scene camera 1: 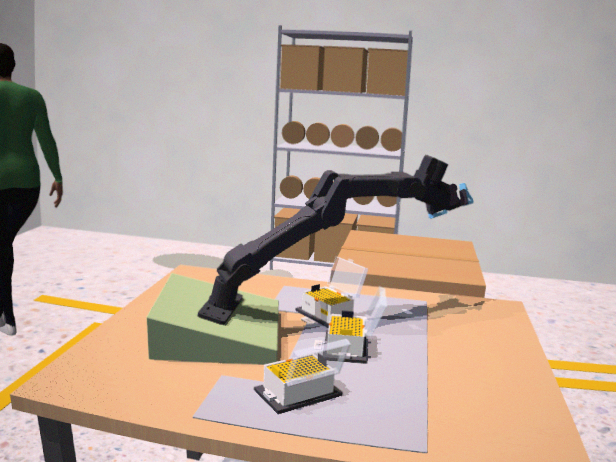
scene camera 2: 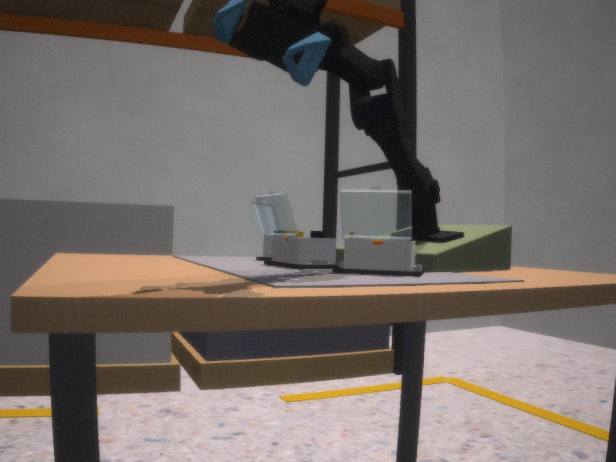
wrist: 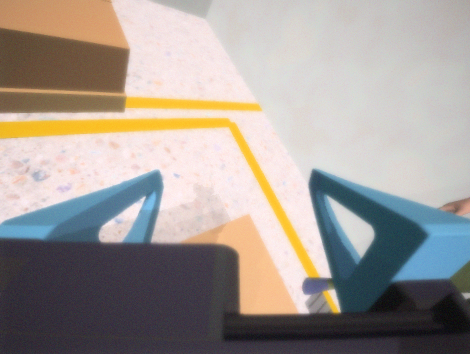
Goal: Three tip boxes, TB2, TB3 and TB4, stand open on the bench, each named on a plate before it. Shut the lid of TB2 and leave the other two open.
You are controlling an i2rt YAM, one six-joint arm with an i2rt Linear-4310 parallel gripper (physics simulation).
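Observation:
My gripper visible, scene camera 1 and wrist view included. Grey mat in sight. Tip box TB2, tip box TB3, tip box TB4 in sight too.

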